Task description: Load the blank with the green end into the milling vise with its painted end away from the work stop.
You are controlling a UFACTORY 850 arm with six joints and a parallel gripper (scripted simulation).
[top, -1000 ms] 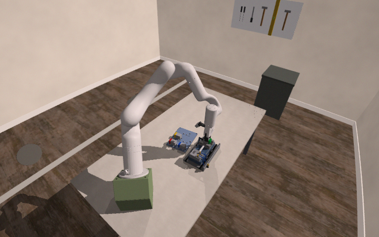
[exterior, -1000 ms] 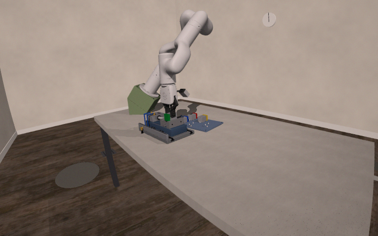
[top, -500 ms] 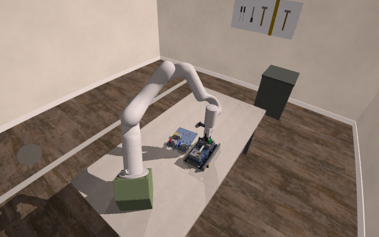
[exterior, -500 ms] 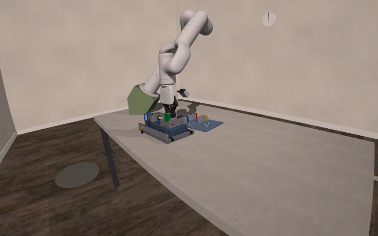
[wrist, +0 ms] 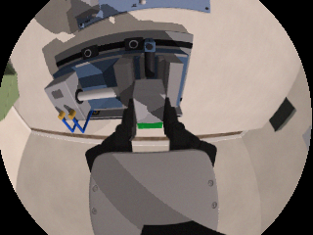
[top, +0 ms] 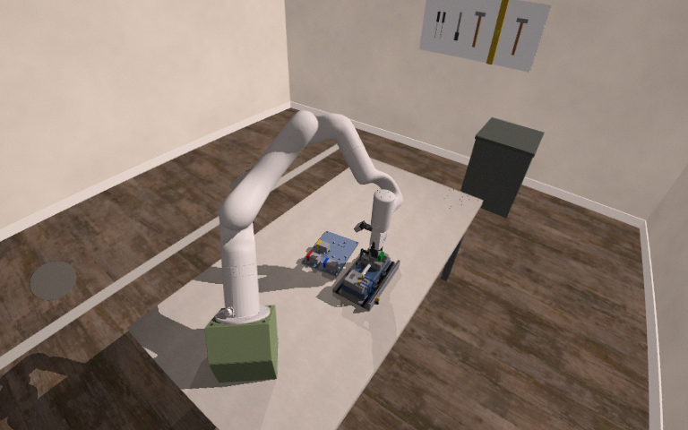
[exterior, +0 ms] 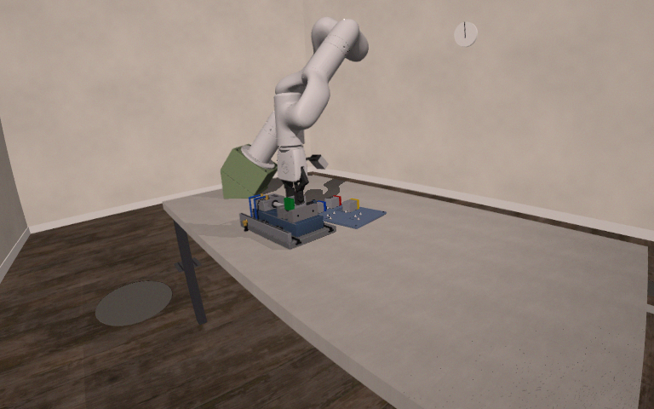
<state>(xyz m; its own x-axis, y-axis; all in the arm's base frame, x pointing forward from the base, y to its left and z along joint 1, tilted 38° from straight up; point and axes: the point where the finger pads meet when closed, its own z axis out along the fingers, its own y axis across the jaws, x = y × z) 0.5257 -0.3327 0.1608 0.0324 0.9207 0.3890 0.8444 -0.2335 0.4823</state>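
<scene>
Right now my hand is 2 cm above the green-ended blank. From my hand the other things lie so: jaw block: 3 cm ahead, 5 cm below; pale rod: 8 cm behind, 1 cm to the left, 5 cm below; blue-ended blank: 10 cm behind, 18 cm to the left, 10 cm below.
</scene>
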